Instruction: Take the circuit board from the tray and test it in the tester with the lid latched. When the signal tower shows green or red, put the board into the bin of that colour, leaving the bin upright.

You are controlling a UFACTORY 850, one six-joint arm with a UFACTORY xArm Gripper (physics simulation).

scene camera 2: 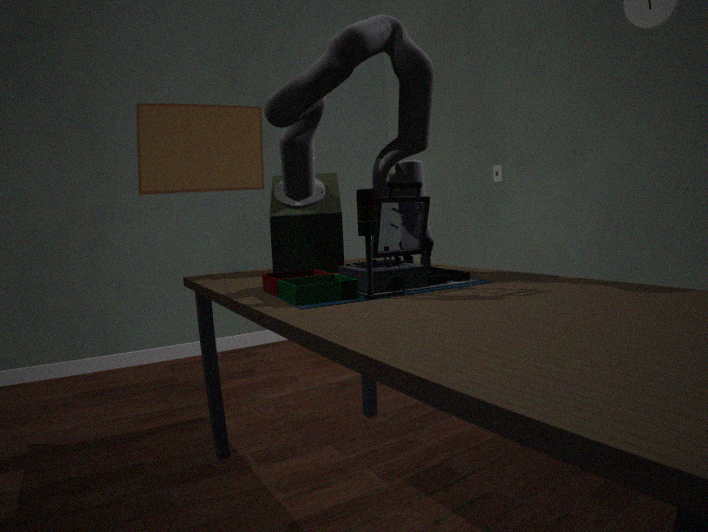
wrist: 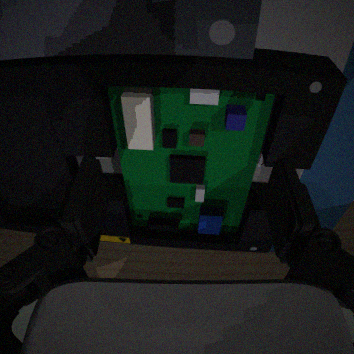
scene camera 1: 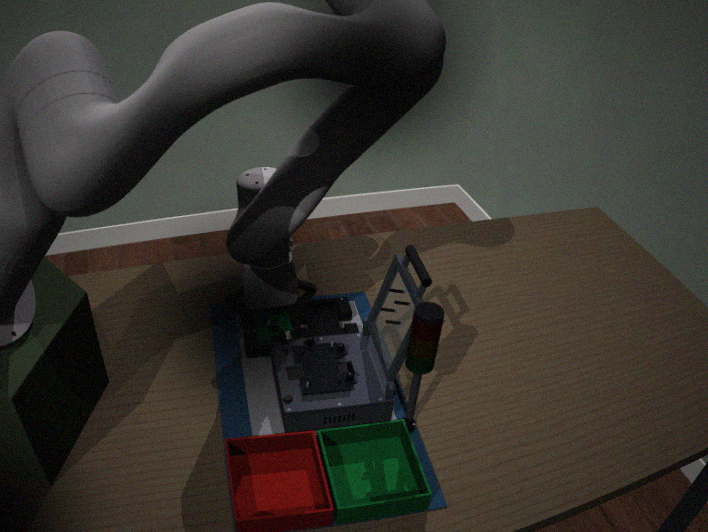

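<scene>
The green circuit board [scene camera 1: 278, 324] [wrist: 225, 165] lies in a pocket of the black tray [wrist: 225, 70]. My gripper [wrist: 186, 176] is open, one finger at each long side of the board in the wrist view; finger contact is unclear. The grey tester [scene camera 1: 337, 417] [scene camera 2: 407, 280] stands beside the tray with its dark nest [scene camera 1: 326, 371] exposed and no board on it. Its lid [scene camera 1: 378, 300] [scene camera 2: 426, 225] stands raised, with a black handle [scene camera 1: 418, 266]. The signal tower [scene camera 1: 424, 337] [scene camera 2: 366, 211] shows dim red, amber and green bands. The red bin [scene camera 1: 284, 517] [scene camera 2: 270, 284] and green bin [scene camera 1: 383, 506] [scene camera 2: 303, 294] stand upright.
A blue-edged mat [scene camera 1: 231, 388] lies under the tray, tester and bins on the wooden table [scene camera 1: 572, 343] [scene camera 2: 515, 354]. The arm's green pedestal [scene camera 1: 40, 354] [scene camera 2: 307, 243] is at the left. The raised lid and tower stand on the tester's right side in scene camera 1.
</scene>
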